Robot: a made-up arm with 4 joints.
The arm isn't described. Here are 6 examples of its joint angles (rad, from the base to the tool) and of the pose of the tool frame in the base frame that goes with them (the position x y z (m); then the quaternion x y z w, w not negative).
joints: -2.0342 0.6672 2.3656 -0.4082
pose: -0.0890 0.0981 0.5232 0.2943 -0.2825 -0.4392 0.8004
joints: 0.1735 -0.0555 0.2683 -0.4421
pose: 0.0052 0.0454 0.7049 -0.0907 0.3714 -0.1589 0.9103
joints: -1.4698 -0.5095 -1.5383 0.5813
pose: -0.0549 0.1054 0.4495 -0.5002 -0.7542 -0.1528 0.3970
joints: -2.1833 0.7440 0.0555 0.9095
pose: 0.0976 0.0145 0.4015 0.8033 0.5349 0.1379 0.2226
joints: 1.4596 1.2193 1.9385 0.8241
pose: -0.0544 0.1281 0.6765 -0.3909 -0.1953 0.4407 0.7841
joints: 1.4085 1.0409 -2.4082 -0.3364
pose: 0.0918 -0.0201 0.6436 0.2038 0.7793 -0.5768 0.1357
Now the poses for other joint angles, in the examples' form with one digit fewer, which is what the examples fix.
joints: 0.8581 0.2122 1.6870 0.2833
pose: -0.087 0.147 0.599 -0.543 -0.377 -0.068 0.747
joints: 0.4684 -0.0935 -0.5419 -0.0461
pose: 0.039 -0.004 0.689 0.161 0.514 -0.380 0.752
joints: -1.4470 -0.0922 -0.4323 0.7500
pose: 0.025 -0.030 0.428 0.593 0.783 -0.140 0.126
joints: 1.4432 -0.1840 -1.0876 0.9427
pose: 0.009 0.048 0.713 0.175 0.120 -0.872 0.441
